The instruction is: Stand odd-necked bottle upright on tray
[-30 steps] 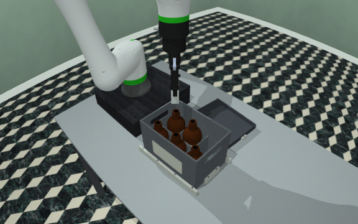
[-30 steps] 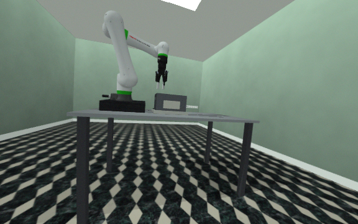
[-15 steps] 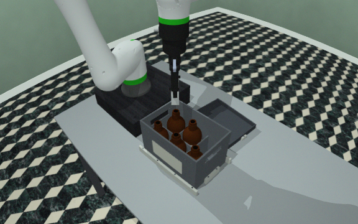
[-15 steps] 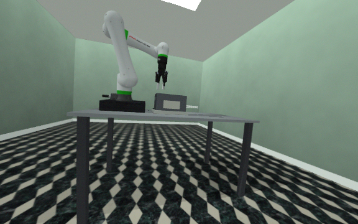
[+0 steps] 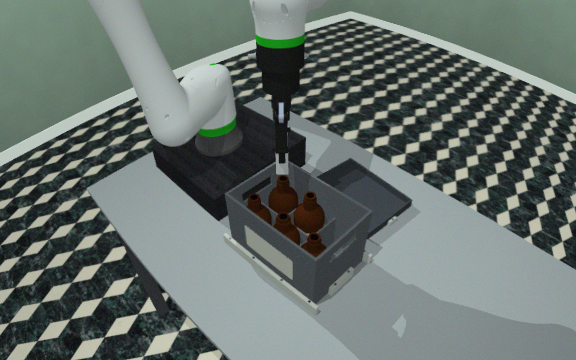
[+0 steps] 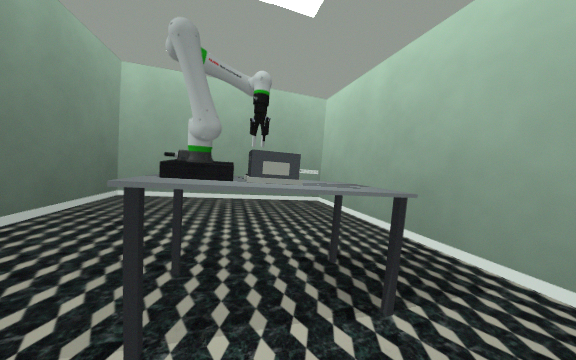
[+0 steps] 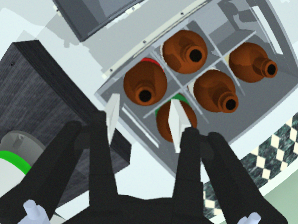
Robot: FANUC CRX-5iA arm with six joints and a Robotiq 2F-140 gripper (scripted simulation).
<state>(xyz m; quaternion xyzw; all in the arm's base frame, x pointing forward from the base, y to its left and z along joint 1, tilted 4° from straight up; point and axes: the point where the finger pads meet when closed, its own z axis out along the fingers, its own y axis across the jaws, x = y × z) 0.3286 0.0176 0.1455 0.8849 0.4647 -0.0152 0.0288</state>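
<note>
Right now the glass bottle is 15 cm below my hand. Also, from my hand: brown bottle: 15 cm below, 10 cm ahead, 7 cm to the right; then crate: 15 cm below, 10 cm ahead, 3 cm to the right; then dark grey tray: 23 cm to the left, 22 cm below, 4 cm ahead.
</note>
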